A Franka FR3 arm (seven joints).
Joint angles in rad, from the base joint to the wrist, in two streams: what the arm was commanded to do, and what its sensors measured. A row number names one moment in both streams.
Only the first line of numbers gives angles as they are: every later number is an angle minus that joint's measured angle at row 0.
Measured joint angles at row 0:
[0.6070 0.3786 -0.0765 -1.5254 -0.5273 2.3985 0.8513]
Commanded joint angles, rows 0 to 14:
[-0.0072 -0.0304 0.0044 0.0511 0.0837 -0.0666 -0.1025]
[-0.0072 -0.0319 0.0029 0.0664 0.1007 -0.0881 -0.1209]
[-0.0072 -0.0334 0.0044 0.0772 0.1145 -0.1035 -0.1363]
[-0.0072 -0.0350 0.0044 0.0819 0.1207 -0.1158 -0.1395]
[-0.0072 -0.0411 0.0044 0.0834 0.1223 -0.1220 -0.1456]
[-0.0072 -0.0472 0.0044 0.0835 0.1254 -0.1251 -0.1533]
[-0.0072 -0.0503 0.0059 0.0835 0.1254 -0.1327 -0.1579]
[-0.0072 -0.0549 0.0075 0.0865 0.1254 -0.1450 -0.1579]
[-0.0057 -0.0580 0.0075 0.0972 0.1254 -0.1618 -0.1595]
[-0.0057 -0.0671 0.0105 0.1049 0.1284 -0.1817 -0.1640]
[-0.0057 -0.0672 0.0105 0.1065 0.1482 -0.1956 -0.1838]
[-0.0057 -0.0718 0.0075 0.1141 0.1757 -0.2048 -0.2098]
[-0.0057 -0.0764 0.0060 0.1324 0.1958 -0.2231 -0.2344]
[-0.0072 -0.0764 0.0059 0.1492 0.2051 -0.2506 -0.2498]
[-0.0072 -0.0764 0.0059 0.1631 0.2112 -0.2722 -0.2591]
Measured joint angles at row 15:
[-0.0002 -0.0574 0.0006 0.1018 0.1682 -0.1972 -0.1950]
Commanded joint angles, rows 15 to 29:
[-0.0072 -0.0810 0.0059 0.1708 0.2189 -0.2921 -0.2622]
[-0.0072 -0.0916 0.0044 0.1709 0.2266 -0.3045 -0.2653]
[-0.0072 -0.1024 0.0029 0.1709 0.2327 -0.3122 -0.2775]
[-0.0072 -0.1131 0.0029 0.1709 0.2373 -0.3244 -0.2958]
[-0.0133 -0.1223 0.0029 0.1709 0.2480 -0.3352 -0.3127]
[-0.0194 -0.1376 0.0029 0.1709 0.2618 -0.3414 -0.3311]
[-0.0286 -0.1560 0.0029 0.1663 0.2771 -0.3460 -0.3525]
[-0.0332 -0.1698 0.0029 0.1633 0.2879 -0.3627 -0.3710]
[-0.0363 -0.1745 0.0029 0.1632 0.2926 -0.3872 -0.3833]
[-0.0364 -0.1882 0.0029 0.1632 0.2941 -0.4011 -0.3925]
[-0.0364 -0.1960 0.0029 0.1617 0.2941 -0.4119 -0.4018]
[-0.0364 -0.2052 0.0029 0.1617 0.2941 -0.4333 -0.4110]
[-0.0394 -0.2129 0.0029 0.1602 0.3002 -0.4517 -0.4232]
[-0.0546 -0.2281 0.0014 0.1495 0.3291 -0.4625 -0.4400]
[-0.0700 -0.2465 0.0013 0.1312 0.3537 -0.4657 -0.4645]
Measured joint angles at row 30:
[-0.0297 -0.1928 -0.0055 0.1515 0.2838 -0.4361 -0.3925]
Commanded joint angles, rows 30 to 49:
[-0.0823 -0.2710 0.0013 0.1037 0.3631 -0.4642 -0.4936]
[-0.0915 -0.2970 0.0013 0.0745 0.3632 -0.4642 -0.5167]
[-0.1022 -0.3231 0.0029 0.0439 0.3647 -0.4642 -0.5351]
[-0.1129 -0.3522 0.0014 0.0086 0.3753 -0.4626 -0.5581]
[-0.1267 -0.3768 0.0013 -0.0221 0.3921 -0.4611 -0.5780]
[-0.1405 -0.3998 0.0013 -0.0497 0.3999 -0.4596 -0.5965]
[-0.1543 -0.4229 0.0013 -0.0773 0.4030 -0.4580 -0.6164]
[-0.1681 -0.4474 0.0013 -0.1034 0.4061 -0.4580 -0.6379]
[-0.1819 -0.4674 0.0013 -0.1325 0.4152 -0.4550 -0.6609]
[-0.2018 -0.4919 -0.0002 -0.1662 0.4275 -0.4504 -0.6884]
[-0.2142 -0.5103 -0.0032 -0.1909 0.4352 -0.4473 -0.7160]
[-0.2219 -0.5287 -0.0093 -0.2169 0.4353 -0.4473 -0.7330]
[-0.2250 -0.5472 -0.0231 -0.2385 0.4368 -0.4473 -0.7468]
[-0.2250 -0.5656 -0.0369 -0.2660 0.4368 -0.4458 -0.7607]
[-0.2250 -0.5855 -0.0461 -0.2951 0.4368 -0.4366 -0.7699]
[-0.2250 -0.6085 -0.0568 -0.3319 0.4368 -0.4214 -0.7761]
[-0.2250 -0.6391 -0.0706 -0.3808 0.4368 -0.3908 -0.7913]
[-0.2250 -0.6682 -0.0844 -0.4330 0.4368 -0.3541 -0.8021]
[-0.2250 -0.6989 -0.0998 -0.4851 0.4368 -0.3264 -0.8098]
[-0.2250 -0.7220 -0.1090 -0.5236 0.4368 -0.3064 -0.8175]
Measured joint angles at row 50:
[-0.2161 -0.5912 -0.0861 -0.3506 0.4129 -0.4077 -0.7755]
